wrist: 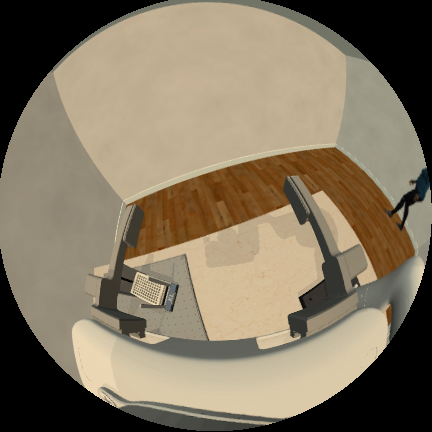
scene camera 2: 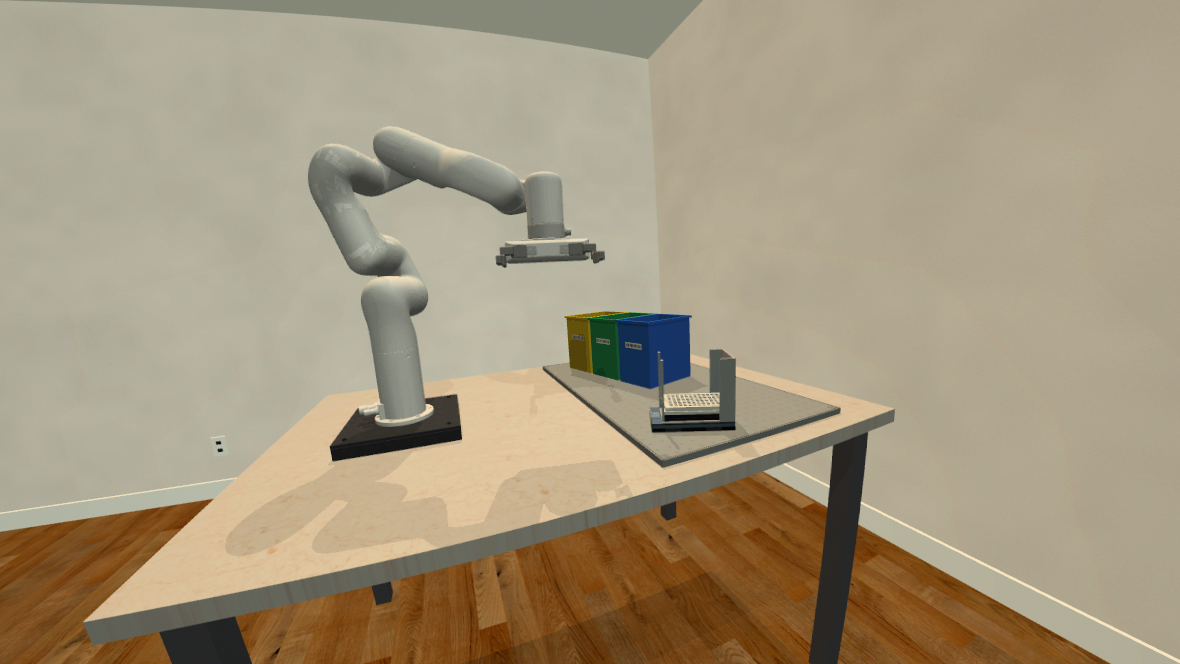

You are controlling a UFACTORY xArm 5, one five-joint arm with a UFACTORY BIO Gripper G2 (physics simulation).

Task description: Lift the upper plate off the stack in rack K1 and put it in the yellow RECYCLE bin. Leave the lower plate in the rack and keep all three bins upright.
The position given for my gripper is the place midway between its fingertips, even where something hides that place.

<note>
In view: my gripper [scene camera 2: 551,258], a pale plate [scene camera 2: 698,403], a blue bin [scene camera 2: 640,338], a yellow recycle bin [scene camera 2: 578,326] and a green bin [scene camera 2: 604,330].
The pale plate shows as well in the wrist view [wrist: 152,292]. My gripper also shows in the wrist view [wrist: 206,193]. The wrist view does not show the blue bin, which is hidden by my gripper.
</note>
